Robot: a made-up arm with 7 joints.
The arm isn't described. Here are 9 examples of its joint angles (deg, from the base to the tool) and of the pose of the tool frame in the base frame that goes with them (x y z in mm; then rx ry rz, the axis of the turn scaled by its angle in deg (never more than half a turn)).
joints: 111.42 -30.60 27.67 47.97 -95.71 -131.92 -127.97
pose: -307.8 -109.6 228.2 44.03 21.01 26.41
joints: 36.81 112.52 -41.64 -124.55 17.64 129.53 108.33
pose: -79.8 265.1 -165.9 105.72 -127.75 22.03
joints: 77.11 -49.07 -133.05 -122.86 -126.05 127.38 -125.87
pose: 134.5 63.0 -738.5 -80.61 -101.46 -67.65
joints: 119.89 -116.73 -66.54 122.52 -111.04 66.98 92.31
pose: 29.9 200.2 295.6 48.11 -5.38 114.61
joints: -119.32 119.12 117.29 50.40 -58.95 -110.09 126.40
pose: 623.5 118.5 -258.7 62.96 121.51 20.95
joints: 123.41 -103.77 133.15 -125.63 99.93 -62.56 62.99
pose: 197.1 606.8 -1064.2 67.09 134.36 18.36
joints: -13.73 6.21 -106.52 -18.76 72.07 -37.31 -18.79
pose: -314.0 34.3 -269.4 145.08 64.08 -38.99
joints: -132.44 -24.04 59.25 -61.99 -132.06 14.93 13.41
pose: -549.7 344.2 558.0 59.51 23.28 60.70
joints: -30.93 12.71 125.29 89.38 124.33 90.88 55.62
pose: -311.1 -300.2 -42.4 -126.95 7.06 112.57
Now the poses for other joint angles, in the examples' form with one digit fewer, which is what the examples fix.
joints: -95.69 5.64 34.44 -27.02 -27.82 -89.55 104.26
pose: -124 -205 239 49.3 48.3 -46.7
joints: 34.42 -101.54 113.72 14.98 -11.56 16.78 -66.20
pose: 505 -625 -329 133.3 68.0 28.6
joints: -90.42 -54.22 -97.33 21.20 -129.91 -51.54 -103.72
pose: -537 -123 126 -68.0 -87.5 36.1
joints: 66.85 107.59 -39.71 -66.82 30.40 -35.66 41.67
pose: 628 -121 483 -28.0 57.8 -102.8
